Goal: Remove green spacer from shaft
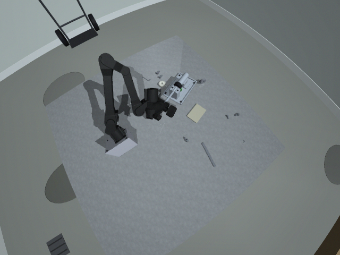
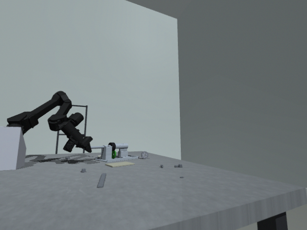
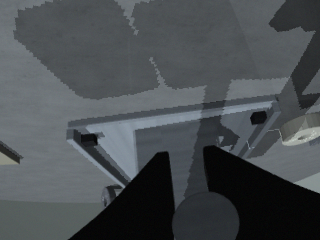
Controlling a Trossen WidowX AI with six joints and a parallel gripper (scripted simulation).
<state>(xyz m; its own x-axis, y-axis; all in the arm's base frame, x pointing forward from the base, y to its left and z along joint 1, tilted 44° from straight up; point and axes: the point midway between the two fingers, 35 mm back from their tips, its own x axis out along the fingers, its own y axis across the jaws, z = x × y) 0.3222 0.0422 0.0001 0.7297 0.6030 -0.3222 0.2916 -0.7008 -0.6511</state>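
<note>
The grey shaft is 5 cm ahead of my gripper tip, 3 cm above it and 2 cm to the left of it. From my gripper tip the other things lie so: green spacer 14 cm ahead, 4 cm to the left, 2 cm below; white ring 16 cm to the left, 9 cm ahead, 5 cm below; dark spacer 12 cm ahead, 4 cm to the left, 2 cm above.
</note>
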